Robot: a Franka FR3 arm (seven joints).
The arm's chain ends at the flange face. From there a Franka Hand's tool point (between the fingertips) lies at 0.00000 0.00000 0.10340 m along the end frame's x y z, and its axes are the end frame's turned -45 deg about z.
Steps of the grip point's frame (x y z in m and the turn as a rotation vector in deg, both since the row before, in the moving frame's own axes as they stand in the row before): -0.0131, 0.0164, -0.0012, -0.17, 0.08, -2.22; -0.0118, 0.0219, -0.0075, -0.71, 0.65, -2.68; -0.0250, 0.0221, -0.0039, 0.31, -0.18, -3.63; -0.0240, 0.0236, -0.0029, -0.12, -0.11, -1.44; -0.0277, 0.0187, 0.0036, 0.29, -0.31, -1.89; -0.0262, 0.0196, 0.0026, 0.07, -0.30, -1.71
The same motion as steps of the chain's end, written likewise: 0.0020, 0.0208, -0.0012, -0.06, 0.18, -2.22; 0.0054, 0.0238, -0.0075, -0.04, 0.96, -2.68; -0.0014, 0.0335, -0.0039, 0.09, -0.35, -3.63; -0.0003, 0.0334, -0.0029, -0.16, 0.01, -1.44; -0.0056, 0.0328, 0.0036, -0.01, -0.42, -1.89; -0.0042, 0.0321, 0.0026, -0.16, -0.26, -1.71
